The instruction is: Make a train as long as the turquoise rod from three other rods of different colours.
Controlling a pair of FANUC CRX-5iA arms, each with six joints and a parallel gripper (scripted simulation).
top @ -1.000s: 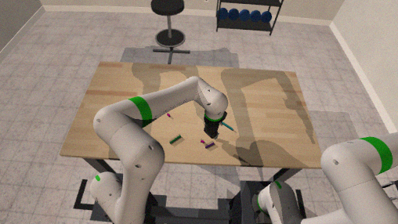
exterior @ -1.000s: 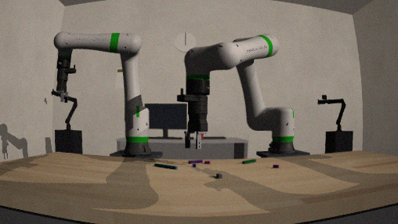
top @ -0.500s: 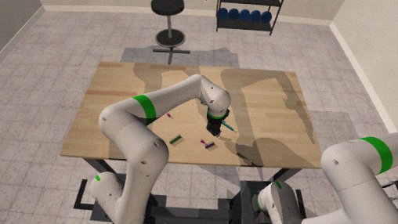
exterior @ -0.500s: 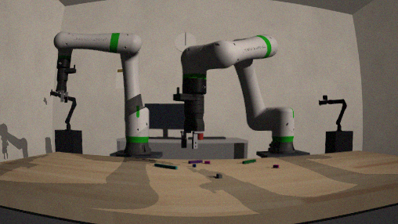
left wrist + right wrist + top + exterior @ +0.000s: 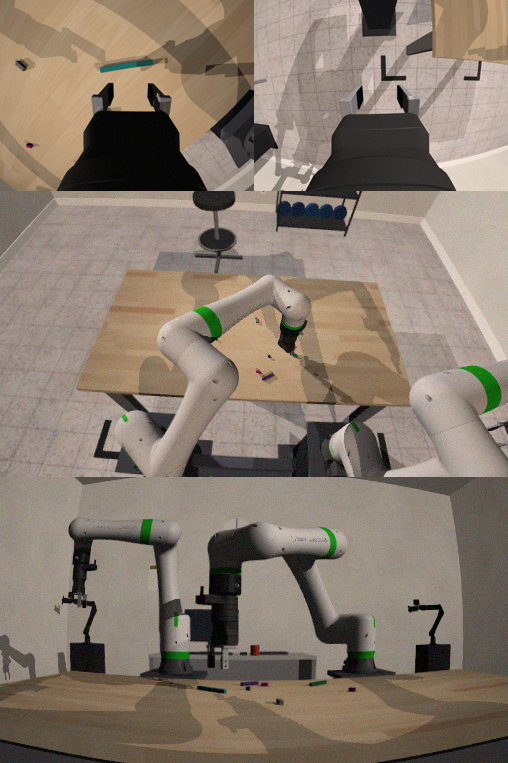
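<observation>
Right now my left hand is 30 mm short of the turquoise rod, 20 mm to the left of it and 70 mm above it. From my left hand the other things lie so: purple rod 120 mm behind, 90 mm to the left, 70 mm below; grey rod 220 mm ahead, 150 mm to the left, 70 mm below; blue rod 10 mm behind, 80 mm to the left, 70 mm below.
</observation>
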